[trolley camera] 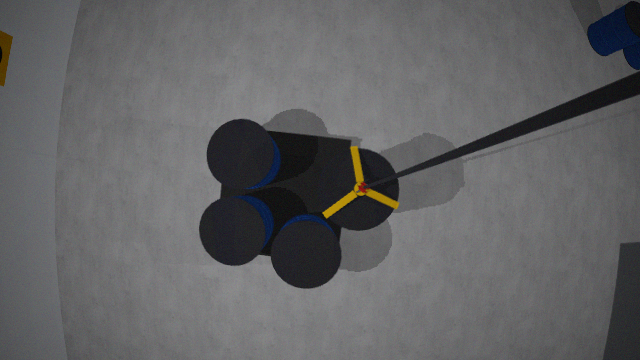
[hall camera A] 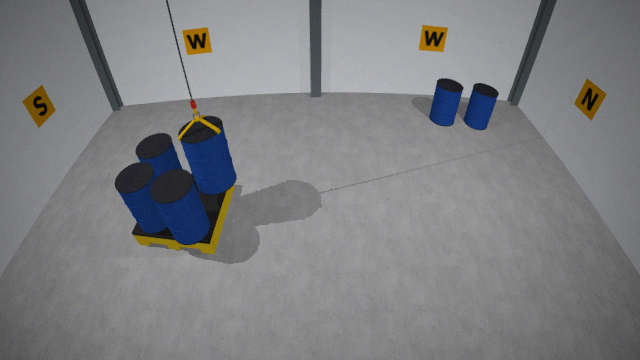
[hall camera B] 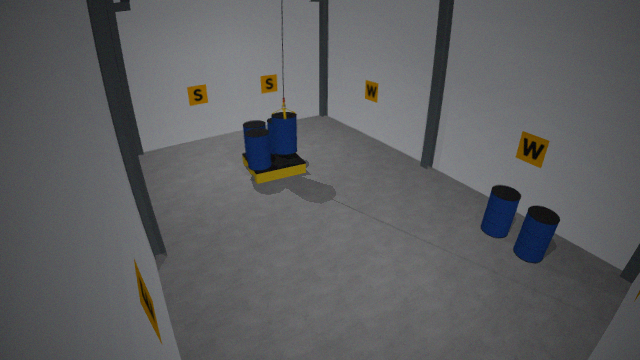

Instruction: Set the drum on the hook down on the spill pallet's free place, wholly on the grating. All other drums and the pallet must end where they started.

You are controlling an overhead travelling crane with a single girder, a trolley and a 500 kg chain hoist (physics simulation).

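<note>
My gripper, a yellow three-armed clamp (hall camera A: pixel 199 125) (hall camera B: pixel 284 114) (trolley camera: pixel 361 188), is shut on a blue drum (hall camera A: pixel 210 165) (hall camera B: pixel 284 135) (trolley camera: pixel 370 215) with a dark lid. The drum hangs nearly upright, a little above the spill pallet (hall camera A: pixel 224 217) (hall camera B: pixel 280 173) (trolley camera: pixel 332 155). In the trolley view it reaches past the pallet's right edge, with bare grating to its left. Three drums stand on the pallet: one at the upper left (trolley camera: pixel 241 153), one at the lower left (trolley camera: pixel 233 230) and one at the lower right (trolley camera: pixel 306 252), close to the hung drum. The hung drum's underside is hidden.
Two more blue drums stand near the west wall, one on the left (hall camera A: pixel 445 102) (hall camera B: pixel 500 212) and one on the right (hall camera A: pixel 481 107) (hall camera B: pixel 536 235) in hall camera A. A grey column (hall camera A: pixel 315 50) stands at the wall. The slanting chain (trolley camera: pixel 480 145) crosses the trolley view.
</note>
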